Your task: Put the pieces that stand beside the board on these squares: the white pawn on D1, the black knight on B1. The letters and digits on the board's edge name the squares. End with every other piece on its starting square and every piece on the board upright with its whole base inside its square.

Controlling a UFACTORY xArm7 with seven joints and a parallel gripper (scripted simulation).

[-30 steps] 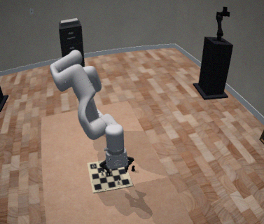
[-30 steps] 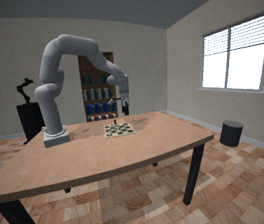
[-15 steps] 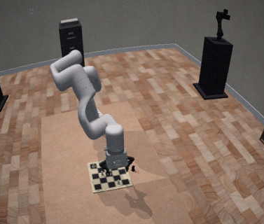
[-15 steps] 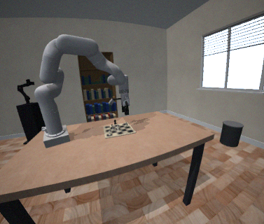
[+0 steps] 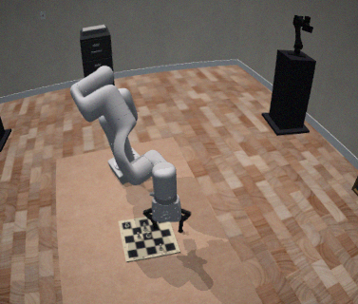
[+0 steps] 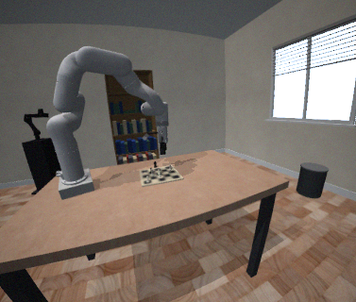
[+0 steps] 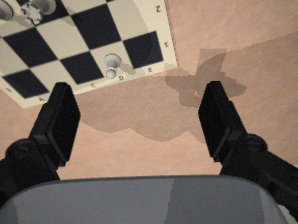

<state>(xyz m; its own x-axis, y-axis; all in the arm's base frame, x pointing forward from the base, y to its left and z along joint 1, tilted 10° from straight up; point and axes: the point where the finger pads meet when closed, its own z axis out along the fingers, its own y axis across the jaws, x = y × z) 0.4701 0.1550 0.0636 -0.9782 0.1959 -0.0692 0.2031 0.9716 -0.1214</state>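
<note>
Now: hand 60 mm past the black knight, 60 mm to the right of it and 100 mm above it. Round my hand: chessboard (40 mm behind, 80 mm to the right, 120 mm below).
</note>
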